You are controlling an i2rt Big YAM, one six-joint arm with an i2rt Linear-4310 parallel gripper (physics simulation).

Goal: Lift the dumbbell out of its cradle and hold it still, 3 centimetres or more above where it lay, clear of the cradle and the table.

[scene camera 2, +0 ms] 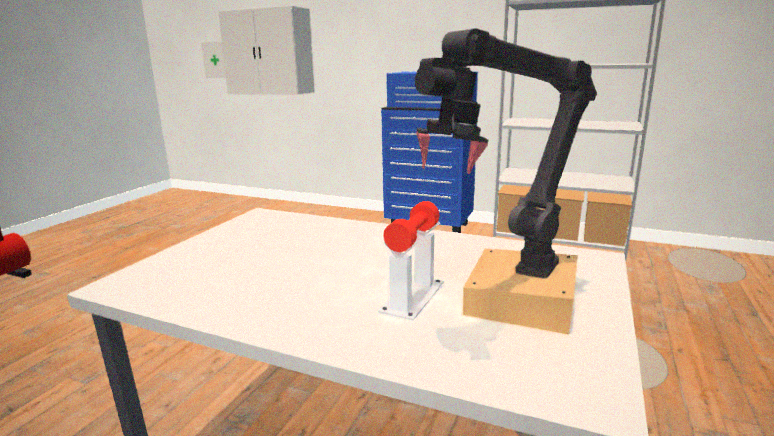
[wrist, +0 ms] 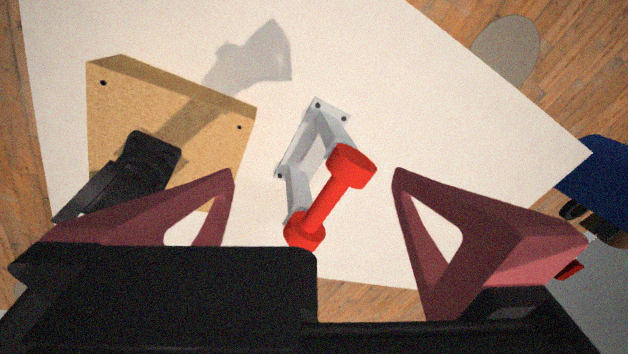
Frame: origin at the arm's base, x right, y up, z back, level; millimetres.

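Seen in the pictures: gripper, fingertip midpoint: [scene camera 2: 445, 170] [wrist: 313, 176]; arm's base, link origin: [scene camera 2: 537, 267] [wrist: 149, 163].
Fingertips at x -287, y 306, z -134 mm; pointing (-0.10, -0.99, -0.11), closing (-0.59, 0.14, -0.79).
Observation:
Pixels of each thing's top centre, then the offset from my fingertips to it. Level surfaces: height alone.
- red dumbbell, top centre: [wrist: 330, 216] [scene camera 2: 413, 211] dx +121, dy -150, dz -153 mm
- white cradle, top centre: [wrist: 323, 195] [scene camera 2: 413, 230] dx +121, dy -204, dz -153 mm
- white table, surface height: dy -400 mm
A red dumbbell [scene camera 2: 419, 221] [wrist: 327, 204] lies level across the tops of the two posts of a white cradle [scene camera 2: 400, 284] [wrist: 298, 191], one round head at each end. The cradle stands on the table with its flat base bolted down. My gripper [scene camera 2: 446, 170] [wrist: 313, 176] is wide open and points down, well above the dumbbell. In the wrist view the dumbbell shows in the gap between the two dark red fingers, running at a slant, with its lower head partly beside the black gripper body. Nothing is between the fingertips at their height.
The arm's wooden base block [scene camera 2: 517, 303] [wrist: 165, 110] stands on the white table [scene camera 2: 243, 303] [wrist: 425, 100], to the right of the cradle in the scene view. Behind the table stand a blue drawer cabinet [scene camera 2: 417, 157] and a metal shelf rack [scene camera 2: 641, 140].

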